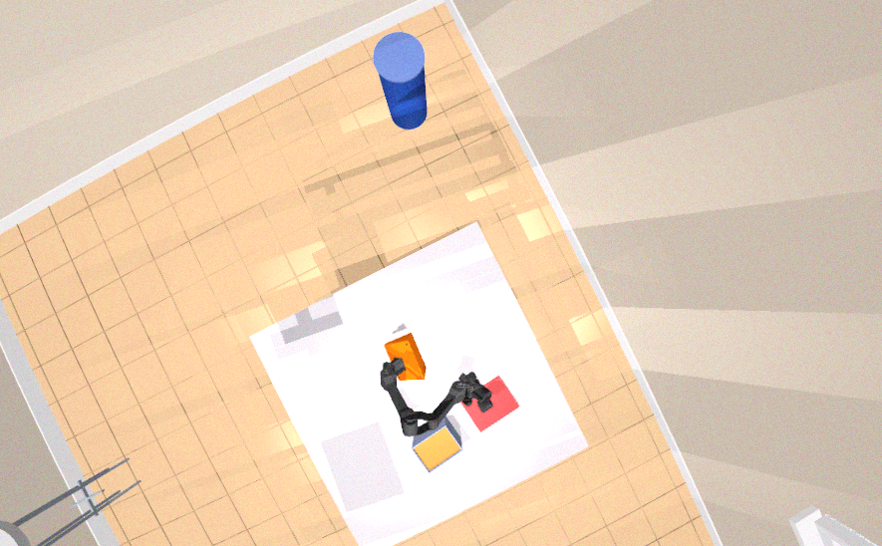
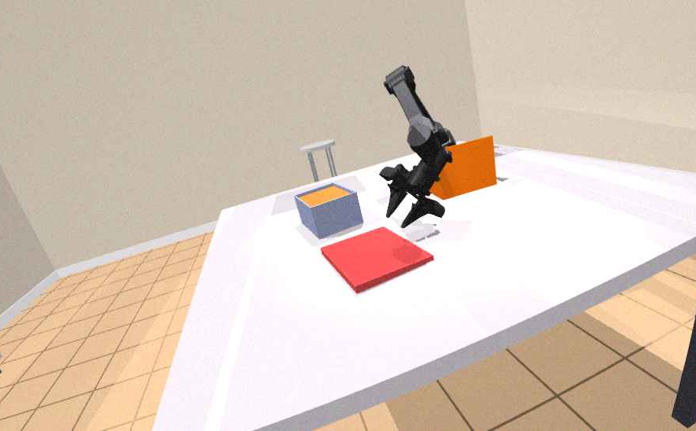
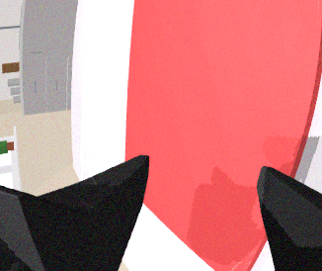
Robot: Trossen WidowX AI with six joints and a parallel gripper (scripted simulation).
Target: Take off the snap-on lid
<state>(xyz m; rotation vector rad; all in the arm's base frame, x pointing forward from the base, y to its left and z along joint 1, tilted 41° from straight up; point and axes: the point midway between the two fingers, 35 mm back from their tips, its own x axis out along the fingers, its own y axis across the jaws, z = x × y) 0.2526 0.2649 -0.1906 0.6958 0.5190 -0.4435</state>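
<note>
Now: gripper tip 80 mm short of the red lid, 20 mm to the right of it and 40 mm above it. The rest, counted from my gripper tip: storage box 160 mm ahead, 280 mm to the right, 10 mm below.
</note>
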